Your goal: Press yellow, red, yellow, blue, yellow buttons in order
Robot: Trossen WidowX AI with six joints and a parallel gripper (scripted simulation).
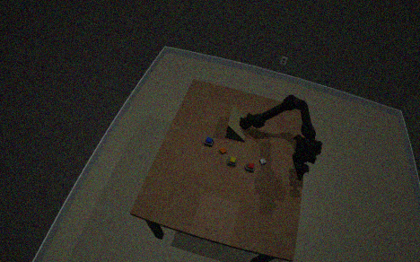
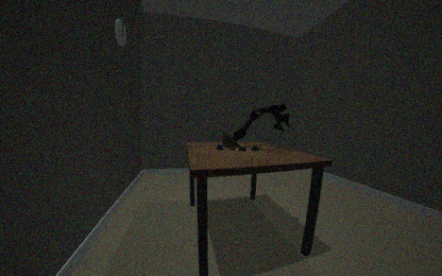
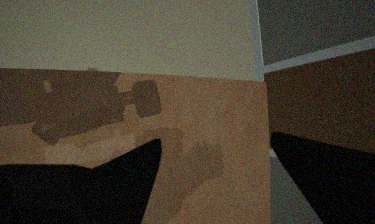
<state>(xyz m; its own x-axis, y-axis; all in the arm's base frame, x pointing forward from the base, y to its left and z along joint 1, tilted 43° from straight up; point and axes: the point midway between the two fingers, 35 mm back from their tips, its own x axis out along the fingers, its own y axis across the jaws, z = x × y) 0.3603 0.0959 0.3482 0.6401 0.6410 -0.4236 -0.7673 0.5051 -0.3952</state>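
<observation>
My gripper tip is 35 cm to the left of the yellow button, 15 cm above it and 13 cm past it. From my gripper tip the other things lie so: blue button 51 cm to the right, 23 cm behind, 15 cm below; then orange block 41 cm to the right, 19 cm behind, 17 cm below; then red button 24 cm to the right, 15 cm below, 11 cm behind.
</observation>
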